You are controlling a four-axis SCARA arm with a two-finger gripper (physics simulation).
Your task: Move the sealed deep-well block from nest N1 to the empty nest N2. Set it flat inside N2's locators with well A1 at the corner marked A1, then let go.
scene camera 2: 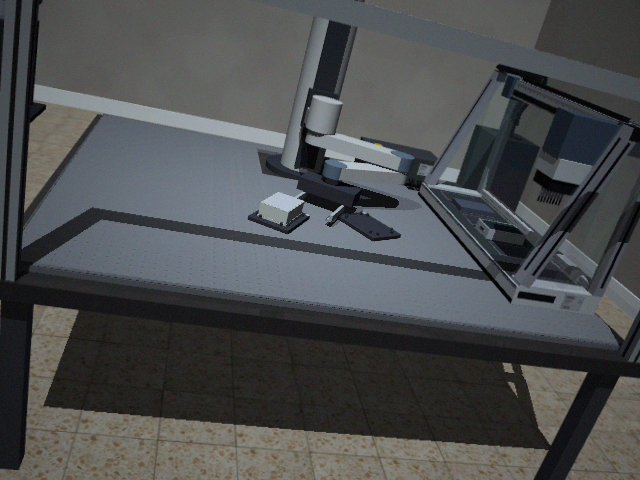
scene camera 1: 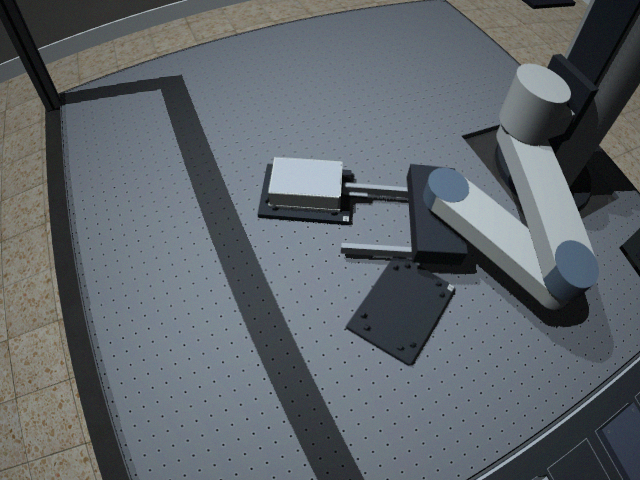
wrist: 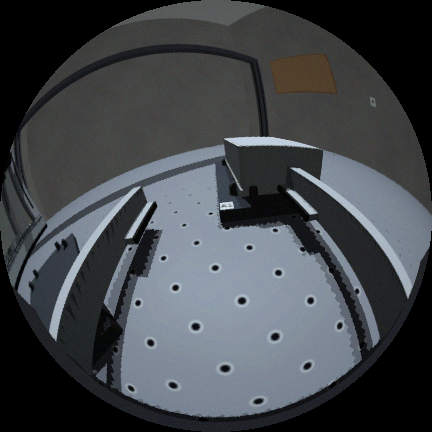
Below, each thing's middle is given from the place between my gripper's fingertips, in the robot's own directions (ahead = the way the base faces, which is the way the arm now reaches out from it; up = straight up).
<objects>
Now: the pale grey block (scene camera 1: 305,184) 30 mm ahead of my hand, 90 mm to the right of it and 10 mm above it.
</objects>
